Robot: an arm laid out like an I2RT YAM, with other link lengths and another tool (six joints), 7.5 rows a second.
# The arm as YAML. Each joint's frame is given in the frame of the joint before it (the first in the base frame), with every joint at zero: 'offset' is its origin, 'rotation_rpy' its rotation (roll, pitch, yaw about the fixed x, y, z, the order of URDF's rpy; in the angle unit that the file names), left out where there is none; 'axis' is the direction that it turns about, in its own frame. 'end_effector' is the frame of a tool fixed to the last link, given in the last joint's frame.
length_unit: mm
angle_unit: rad
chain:
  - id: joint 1
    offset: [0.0, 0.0, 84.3]
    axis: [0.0, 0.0, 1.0]
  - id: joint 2
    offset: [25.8, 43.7, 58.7]
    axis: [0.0, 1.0, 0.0]
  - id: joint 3
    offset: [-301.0, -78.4, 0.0]
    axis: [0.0, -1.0, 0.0]
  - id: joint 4
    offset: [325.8, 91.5, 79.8]
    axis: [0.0, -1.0, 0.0]
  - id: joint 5
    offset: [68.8, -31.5, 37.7]
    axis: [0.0, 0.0, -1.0]
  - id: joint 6
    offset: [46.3, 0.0, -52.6]
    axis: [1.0, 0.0, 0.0]
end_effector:
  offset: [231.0, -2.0, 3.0]
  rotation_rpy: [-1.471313, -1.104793, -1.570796]
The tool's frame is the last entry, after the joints.
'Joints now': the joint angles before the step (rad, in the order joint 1, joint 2, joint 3, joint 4, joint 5, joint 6). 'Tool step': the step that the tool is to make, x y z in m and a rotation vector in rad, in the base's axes. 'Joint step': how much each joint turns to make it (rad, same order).
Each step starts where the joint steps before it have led.
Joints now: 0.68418 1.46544 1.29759 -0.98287 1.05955 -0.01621
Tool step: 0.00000 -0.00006 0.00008 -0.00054 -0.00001 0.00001
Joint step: 0.00001 0.00001 0.00000 -0.00002 0.00039 -0.00035
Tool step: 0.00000 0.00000 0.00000 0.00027 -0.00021 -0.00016
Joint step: 0.00000 -0.00001 -0.00001 0.00002 0.00000 0.00036
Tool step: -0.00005 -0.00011 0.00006 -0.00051 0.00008 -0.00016
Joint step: -0.00001 0.00001 0.00002 -0.00039 0.00038 0.00000
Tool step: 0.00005 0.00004 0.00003 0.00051 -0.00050 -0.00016
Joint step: 0.00000 -0.00003 -0.00002 0.00038 -0.00001 0.00036
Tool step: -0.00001 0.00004 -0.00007 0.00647 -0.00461 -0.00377
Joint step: 0.00000 0.00002 0.00002 -0.00001 -0.00038 0.00879
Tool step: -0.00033 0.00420 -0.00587 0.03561 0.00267 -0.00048
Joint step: -0.00040 -0.00002 -0.00002 -0.00034 -0.02671 0.02400
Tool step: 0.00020 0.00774 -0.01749 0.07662 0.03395 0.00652
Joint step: -0.01602 0.00002 0.00001 0.00228 -0.08315 0.02290
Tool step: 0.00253 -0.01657 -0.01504 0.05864 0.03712 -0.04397
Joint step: -0.06484 0.00001 0.00001 -0.00688 -0.07172 0.01489
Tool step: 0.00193 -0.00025 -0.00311 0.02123 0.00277 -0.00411
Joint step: -0.01184 -0.00039 -0.00002 0.00841 -0.02060 0.00113
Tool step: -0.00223 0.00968 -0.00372 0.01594 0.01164 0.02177
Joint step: 0.01260 -0.00154 -0.00001 -0.00191 -0.02175 -0.00038
